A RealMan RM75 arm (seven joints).
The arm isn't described. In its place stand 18 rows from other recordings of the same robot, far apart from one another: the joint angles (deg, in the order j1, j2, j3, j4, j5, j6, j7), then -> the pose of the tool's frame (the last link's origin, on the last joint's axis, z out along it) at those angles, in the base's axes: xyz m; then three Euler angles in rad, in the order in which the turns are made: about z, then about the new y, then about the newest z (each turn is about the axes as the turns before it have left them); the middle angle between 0 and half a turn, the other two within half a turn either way.
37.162, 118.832, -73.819, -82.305, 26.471, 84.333, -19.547 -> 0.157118, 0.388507, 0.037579, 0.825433, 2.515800, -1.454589
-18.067, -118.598, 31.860, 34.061, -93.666, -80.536, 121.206 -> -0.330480, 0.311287, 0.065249, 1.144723, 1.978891, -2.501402
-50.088, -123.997, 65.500, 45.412, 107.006, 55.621, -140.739 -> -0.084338, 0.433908, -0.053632, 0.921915, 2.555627, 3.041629
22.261, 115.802, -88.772, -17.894, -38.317, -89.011, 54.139 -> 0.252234, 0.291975, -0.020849, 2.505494, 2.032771, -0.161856
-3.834, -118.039, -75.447, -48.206, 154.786, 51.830, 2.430 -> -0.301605, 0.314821, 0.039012, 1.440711, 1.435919, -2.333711
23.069, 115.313, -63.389, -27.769, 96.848, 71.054, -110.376 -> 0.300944, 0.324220, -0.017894, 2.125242, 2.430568, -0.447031
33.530, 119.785, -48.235, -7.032, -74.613, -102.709, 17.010 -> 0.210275, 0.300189, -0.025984, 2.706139, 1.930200, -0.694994
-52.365, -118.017, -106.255, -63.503, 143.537, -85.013, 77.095 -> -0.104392, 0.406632, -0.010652, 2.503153, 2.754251, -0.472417
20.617, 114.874, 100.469, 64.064, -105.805, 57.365, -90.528 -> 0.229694, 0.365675, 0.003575, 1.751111, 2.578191, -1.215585
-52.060, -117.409, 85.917, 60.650, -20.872, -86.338, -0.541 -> -0.148921, 0.400143, -0.018103, 2.812585, 2.387329, -1.397785
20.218, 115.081, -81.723, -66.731, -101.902, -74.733, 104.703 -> 0.201288, 0.323228, -0.014304, 2.325034, 2.812509, -0.446148
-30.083, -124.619, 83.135, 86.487, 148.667, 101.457, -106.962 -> -0.159453, 0.301772, -0.022489, 3.080722, 2.711053, -0.005617
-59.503, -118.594, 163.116, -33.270, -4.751, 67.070, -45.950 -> -0.254362, 0.432280, 0.009404, 1.654014, 2.572879, -1.471109
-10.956, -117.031, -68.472, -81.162, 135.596, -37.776, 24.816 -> -0.194869, 0.308658, -0.079326, 1.743724, 2.568465, -2.093385
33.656, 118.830, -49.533, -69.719, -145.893, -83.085, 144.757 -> 0.244043, 0.382388, 0.070008, 1.057125, 2.607447, -0.992703
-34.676, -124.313, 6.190, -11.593, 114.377, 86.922, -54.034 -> -0.189333, 0.275955, -0.112657, 0.616814, 1.987072, 2.903600
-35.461, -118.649, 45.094, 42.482, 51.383, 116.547, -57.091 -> -0.130574, 0.317326, 0.127407, -0.010594, 1.598344, -2.508475
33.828, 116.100, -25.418, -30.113, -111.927, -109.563, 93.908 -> 0.234711, 0.313438, 0.036890, 2.820103, 2.305413, 0.355409
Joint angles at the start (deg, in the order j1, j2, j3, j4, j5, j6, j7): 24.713 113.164 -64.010 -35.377 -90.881 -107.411 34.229
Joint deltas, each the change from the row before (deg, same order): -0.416 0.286 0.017 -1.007 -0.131 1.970 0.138; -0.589 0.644 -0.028 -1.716 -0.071 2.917 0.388; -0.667 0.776 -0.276 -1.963 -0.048 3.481 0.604; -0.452 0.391 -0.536 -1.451 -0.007 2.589 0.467; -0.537 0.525 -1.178 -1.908 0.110 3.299 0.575; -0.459 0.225 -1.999 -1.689 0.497 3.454 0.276; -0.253 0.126 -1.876 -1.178 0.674 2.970 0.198; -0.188 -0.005 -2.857 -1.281 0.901 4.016 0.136
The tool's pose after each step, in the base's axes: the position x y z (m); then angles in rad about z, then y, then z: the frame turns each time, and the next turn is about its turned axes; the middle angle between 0 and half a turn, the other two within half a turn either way. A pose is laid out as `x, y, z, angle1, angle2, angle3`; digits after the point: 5 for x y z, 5 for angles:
0.23950, 0.27335, 0.00879, 3.12022, 2.46930, -0.46669
0.23956, 0.27869, 0.00583, 3.04870, 2.49023, -0.53375
0.23935, 0.28479, 0.00214, 2.96291, 2.51076, -0.61132
0.23937, 0.28932, 0.00001, 2.90133, 2.52729, -0.66877
0.23817, 0.29461, -0.00358, 2.83100, 2.54606, -0.73801
0.23674, 0.29965, -0.00747, 2.76694, 2.56575, -0.80786
0.23486, 0.30410, -0.01100, 2.71419, 2.57722, -0.86524
0.23246, 0.30968, -0.01634, 2.64818, 2.59430, -0.93976

